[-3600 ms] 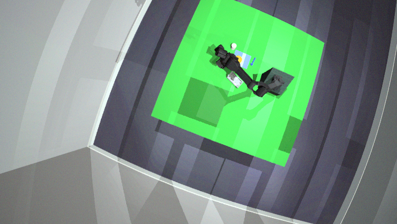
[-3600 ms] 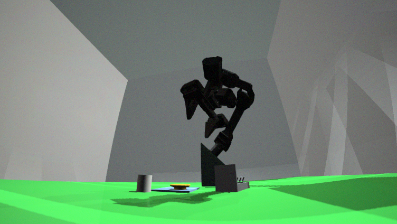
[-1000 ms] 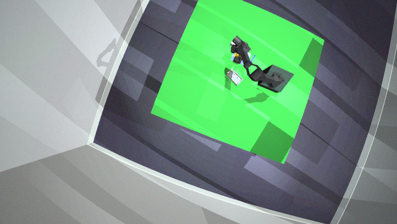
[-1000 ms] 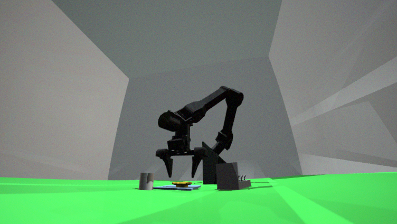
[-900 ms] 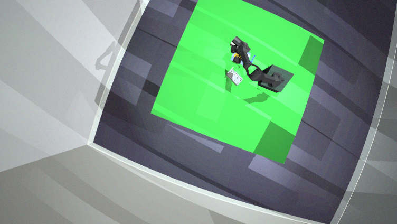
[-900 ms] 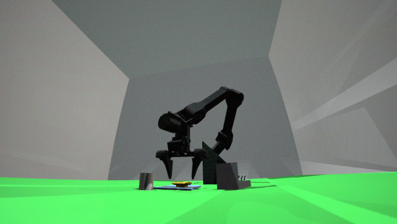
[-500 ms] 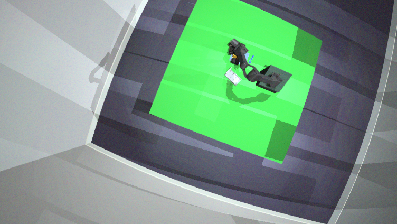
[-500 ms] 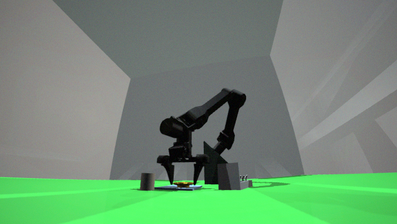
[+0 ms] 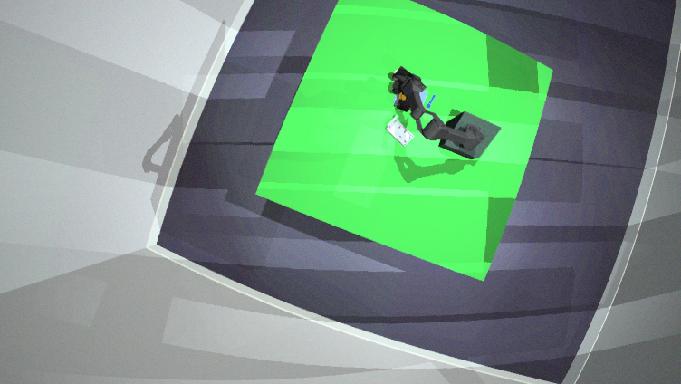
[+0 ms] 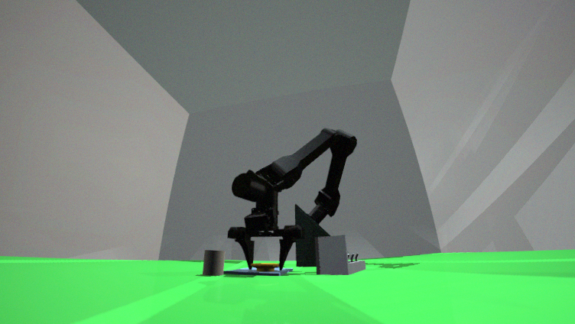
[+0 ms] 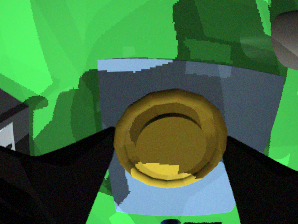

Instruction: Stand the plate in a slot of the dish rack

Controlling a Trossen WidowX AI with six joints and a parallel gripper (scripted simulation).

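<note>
Now: gripper tip 30 mm past the light-blue mat and 10 mm to the left of it. Round my gripper tip: yellow plate (10 mm above); blue spoon (140 mm behind, 20 mm to the right); cup (70 mm ahead, 100 mm to the right, 20 mm above).
</note>
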